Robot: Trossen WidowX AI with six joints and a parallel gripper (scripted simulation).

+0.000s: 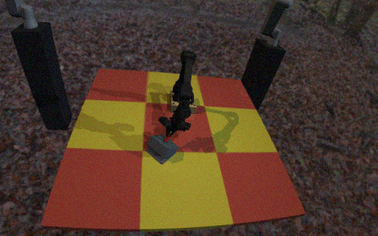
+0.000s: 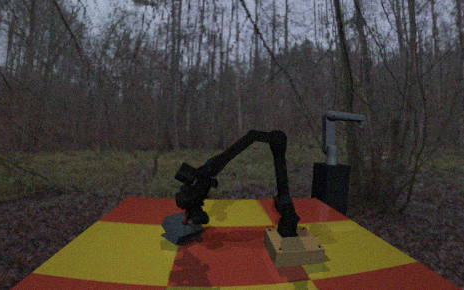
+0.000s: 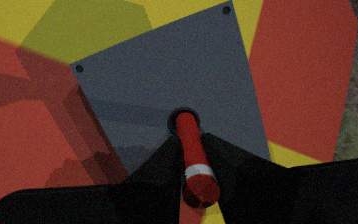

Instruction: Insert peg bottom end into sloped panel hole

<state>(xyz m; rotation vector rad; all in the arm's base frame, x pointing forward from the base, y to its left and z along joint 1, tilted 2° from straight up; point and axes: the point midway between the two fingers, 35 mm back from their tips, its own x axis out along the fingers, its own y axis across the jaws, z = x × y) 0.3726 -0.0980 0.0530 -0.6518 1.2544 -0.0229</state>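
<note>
The grey sloped panel is 50 mm below my gripper tip, 20 mm to the right of it and 20 mm ahead of it. Also, from my gripper tip: red round peg (10 mm to the left, 10 mm behind, 10 mm above).
</note>
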